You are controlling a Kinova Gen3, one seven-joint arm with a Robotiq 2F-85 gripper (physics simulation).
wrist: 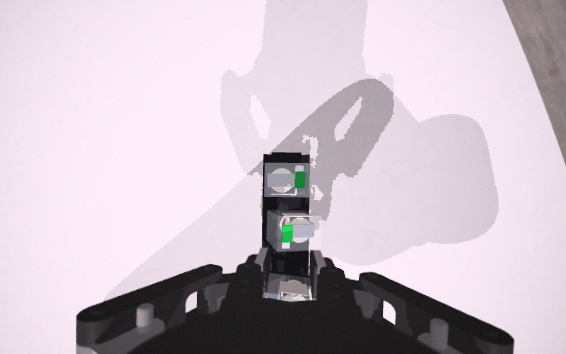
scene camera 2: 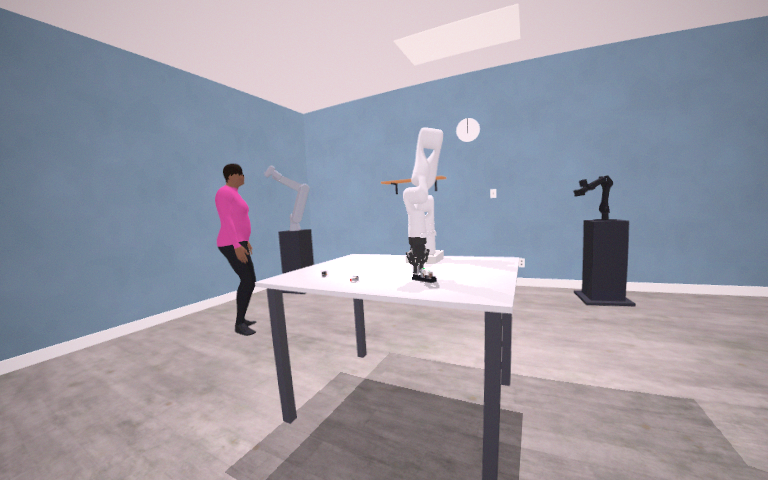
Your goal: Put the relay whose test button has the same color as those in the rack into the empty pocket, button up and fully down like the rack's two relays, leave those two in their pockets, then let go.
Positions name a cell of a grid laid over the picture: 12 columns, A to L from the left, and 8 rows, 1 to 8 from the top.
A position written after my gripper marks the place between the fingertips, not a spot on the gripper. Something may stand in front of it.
I see my gripper (wrist: G6) and a black rack (wrist: G6).
